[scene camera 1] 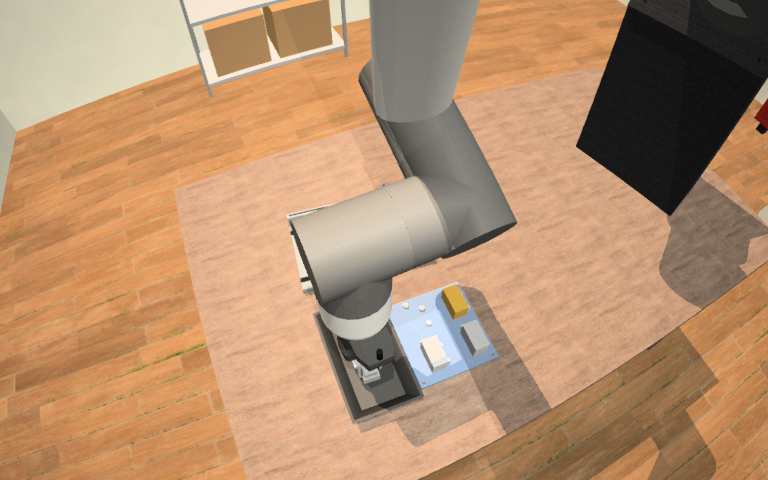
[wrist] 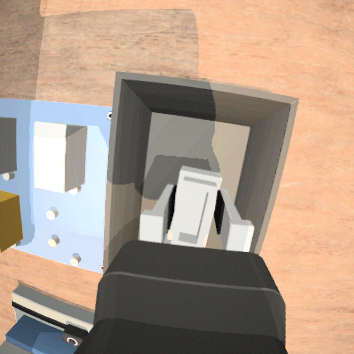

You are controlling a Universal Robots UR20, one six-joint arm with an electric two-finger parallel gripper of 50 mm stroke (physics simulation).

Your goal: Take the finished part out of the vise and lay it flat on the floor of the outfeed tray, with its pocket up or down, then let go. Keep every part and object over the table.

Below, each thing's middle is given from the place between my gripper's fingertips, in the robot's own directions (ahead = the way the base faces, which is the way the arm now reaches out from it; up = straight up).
Scene:
I see my gripper 13 cm past the white block (wrist: pixel 59 148), 2 cm to the right of it and 2 cm above it. From my hand the other things lie so: light blue plate (scene camera 1: pixel 409 324) 17 cm behind, 4 cm below, 2 cm to the right.

